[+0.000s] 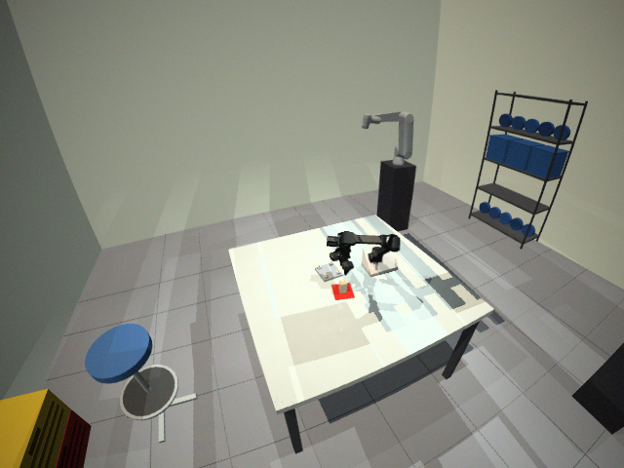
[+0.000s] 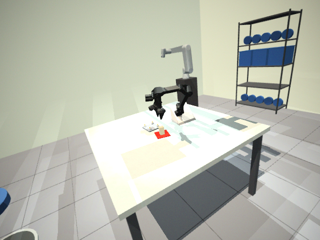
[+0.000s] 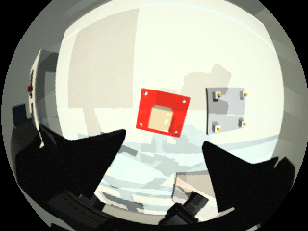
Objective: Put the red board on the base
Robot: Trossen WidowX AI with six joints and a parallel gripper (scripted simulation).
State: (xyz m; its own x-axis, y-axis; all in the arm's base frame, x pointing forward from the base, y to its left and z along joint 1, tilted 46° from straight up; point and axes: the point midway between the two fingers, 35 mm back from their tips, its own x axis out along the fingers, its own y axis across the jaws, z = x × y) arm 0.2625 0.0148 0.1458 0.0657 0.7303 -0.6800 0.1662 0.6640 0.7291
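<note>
Now: the red board 10 mm to the left of my gripper tip and 130 mm below it. From my gripper tip the other things lie so: grey base: 10 mm ahead, 190 mm to the right, 150 mm below.
</note>
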